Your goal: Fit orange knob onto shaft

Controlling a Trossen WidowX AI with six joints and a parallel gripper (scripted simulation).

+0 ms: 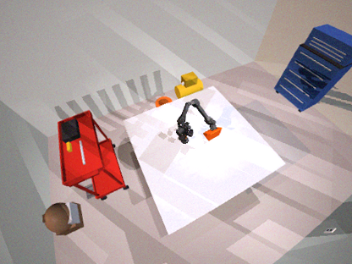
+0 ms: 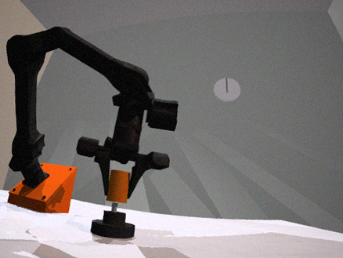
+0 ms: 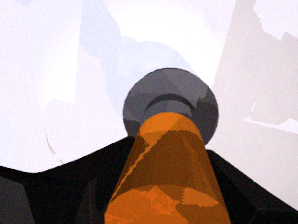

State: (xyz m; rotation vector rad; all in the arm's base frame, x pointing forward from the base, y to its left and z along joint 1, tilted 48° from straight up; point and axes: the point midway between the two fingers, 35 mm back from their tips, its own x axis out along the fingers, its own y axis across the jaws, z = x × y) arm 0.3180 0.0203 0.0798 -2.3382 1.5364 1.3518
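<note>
Right now my gripper tip is 30 mm below the orange knob. From my gripper tip the other things lie so: round black pedestal 40 mm below.
</note>
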